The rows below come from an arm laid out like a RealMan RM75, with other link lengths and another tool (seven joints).
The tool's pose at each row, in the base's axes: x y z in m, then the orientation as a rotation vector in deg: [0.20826, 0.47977, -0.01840, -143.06, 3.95, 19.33]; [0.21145, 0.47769, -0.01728, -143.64, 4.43, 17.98]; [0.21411, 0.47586, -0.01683, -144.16, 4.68, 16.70]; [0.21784, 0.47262, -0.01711, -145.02, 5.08, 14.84]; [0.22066, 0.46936, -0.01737, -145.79, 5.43, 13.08]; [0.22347, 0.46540, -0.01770, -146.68, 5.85, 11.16]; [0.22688, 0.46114, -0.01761, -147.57, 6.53, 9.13]
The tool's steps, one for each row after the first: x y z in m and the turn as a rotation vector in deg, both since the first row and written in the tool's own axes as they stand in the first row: [0.00274, 0.00065, -0.00280, -0.38, 1.14, 0.06]; [0.00514, 0.00154, -0.00482, -0.73, 2.16, -0.03]; [0.00872, 0.00385, -0.00733, -1.36, 3.66, -0.12]; [0.01142, 0.00629, -0.00966, -1.94, 5.06, -0.23]; [0.01410, 0.00934, -0.01234, -2.63, 6.60, -0.31]; [0.01725, 0.01231, -0.01566, -3.33, 8.26, -0.23]
